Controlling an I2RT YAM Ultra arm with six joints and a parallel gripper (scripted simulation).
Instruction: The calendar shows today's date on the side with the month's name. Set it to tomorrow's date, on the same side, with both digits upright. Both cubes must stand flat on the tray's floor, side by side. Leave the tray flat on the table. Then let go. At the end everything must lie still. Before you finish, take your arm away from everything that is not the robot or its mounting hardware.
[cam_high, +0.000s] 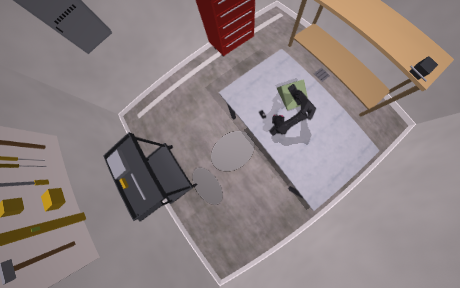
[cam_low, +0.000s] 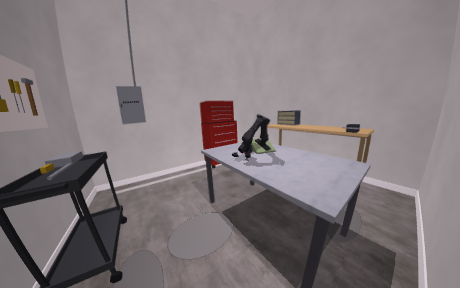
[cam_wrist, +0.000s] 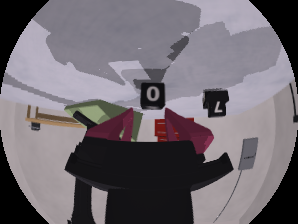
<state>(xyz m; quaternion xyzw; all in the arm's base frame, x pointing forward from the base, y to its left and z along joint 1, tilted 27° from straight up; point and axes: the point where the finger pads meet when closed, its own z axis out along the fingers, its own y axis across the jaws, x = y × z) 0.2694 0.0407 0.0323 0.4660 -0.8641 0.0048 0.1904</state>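
Now: the black calendar cube 1 cm to the right of my hand and 3 cm below it.
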